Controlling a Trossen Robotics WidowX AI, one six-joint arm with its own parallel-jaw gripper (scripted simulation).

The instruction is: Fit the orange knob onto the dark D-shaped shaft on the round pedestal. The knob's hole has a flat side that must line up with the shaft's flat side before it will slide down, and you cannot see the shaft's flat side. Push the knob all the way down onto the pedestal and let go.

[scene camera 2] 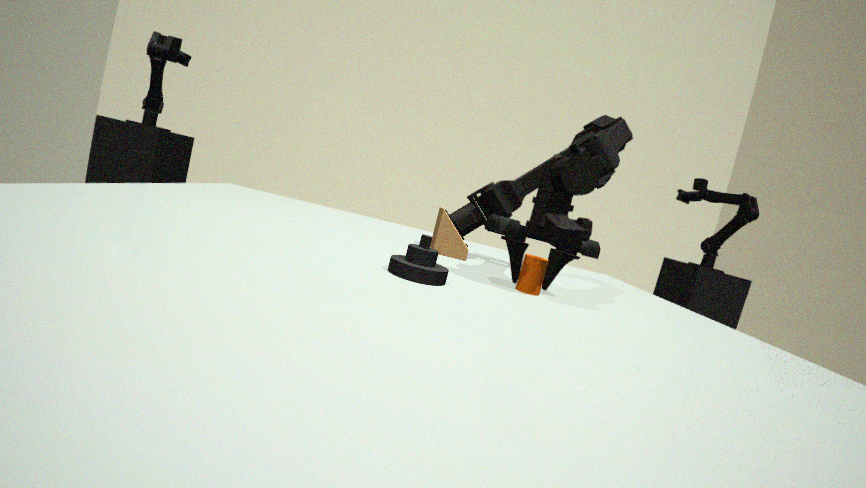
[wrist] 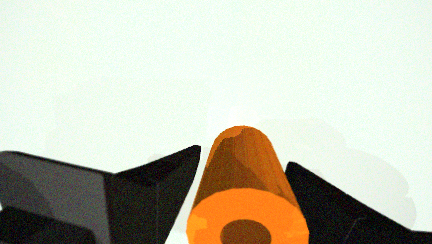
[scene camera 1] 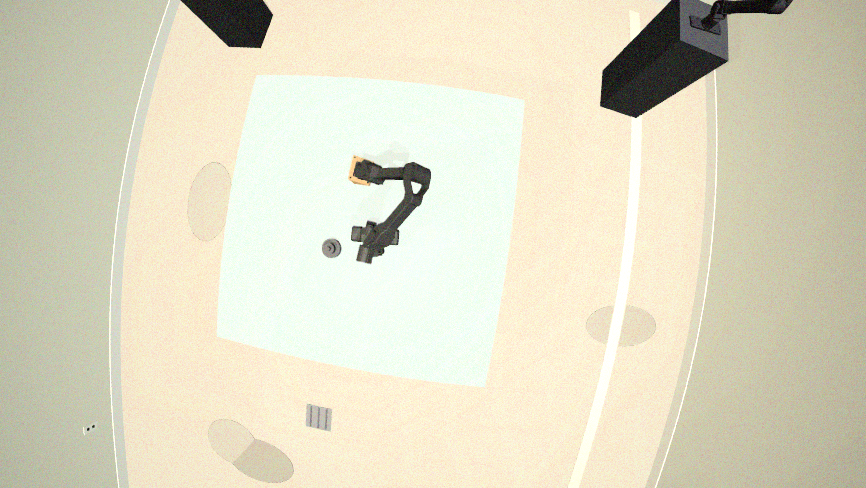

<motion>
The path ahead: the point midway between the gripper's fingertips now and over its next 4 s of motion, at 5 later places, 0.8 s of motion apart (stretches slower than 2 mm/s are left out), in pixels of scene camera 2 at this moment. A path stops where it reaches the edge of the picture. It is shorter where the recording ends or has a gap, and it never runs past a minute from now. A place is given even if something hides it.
My gripper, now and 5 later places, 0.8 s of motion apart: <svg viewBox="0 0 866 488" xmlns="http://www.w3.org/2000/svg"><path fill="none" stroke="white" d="M529 286L538 248L545 205L514 203L472 206L432 216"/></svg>
</motion>
